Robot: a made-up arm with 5 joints.
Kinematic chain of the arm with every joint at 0, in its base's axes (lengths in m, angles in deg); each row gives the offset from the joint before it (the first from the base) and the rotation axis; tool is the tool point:
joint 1: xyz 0 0 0.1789 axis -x
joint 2: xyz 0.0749 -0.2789 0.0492 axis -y
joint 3: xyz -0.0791 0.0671 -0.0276 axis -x
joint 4: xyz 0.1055 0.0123 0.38 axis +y
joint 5: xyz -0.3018 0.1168 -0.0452 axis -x
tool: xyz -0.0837 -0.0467 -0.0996
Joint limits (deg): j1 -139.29..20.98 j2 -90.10..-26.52 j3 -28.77..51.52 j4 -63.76..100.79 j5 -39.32..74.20
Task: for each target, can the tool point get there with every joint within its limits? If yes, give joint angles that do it. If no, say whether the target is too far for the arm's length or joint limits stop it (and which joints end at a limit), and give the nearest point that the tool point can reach.
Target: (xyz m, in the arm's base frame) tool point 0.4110 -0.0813 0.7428
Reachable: yes | joints 2.73 -69.35 2.26 41.34 -0.39
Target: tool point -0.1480 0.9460 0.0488
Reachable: no: joint limits stop it (at a limit: joint 1, joint 2, joint 3, joint 5) | nearest point 0.0639 0.5830 0.3898 | short by 0.541 m
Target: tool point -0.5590 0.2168 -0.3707
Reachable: no: joint limits stop it (at a limit: joint 1, joint 2, joint 3) | nearest point -0.1422 -0.0078 -0.3003 | short by 0.479 m
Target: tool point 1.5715 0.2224 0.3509
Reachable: no: too far | nearest point 0.8243 0.0244 0.3247 | short by 0.773 m
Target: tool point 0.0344 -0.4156 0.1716
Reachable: yes | joints -87.69 -66.40 35.72 -2.95 5.84
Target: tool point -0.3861 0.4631 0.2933
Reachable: no: joint limits stop it (at a limit: joint 1, joint 2, joint 3, joint 5) | nearest point -0.2044 0.3511 0.4094 | short by 0.243 m
